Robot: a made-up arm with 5 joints.
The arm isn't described. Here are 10 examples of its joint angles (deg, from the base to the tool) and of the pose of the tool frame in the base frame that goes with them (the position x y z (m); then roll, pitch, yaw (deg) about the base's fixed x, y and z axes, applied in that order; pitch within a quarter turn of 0, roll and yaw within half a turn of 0).
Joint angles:
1: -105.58 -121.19 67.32 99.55 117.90
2: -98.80 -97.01 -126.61 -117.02 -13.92
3: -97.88 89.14 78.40 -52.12 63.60
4: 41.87 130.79 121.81 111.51 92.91
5: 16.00 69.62 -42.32 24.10 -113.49
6: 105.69 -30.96 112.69 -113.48 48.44
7: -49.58 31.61 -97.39 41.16 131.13
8: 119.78 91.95 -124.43 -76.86 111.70
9: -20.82 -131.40 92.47 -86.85 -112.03
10: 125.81 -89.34 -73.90 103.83 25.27
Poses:
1: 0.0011 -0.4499 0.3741 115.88 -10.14 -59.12
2: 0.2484 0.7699 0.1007 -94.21 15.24 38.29
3: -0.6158 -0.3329 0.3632 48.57 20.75 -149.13
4: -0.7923 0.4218 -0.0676 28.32 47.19 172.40
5: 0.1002 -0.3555 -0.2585 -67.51 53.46 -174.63
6: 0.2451 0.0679 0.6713 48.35 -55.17 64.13
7: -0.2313 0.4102 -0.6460 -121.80 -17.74 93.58
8: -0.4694 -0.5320 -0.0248 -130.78 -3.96 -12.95
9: 0.3900 0.0580 0.7037 -14.75 32.64 -145.41
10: -0.2011 -0.5071 0.0287 -90.35 22.90 100.58
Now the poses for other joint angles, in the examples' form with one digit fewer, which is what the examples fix.
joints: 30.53 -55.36 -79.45 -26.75 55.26
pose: -0.216 -0.303 -0.439 -47.3 33.2 119.6
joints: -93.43 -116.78 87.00 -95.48 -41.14
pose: 0.656 -0.521 0.272 -75.6 24.8 -130.5
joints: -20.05 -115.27 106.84 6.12 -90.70
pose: 0.383 0.586 0.630 77.8 -7.4 -150.1
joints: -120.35 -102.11 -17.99 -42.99 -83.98
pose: -0.512 0.106 0.309 -47.0 -36.7 74.3
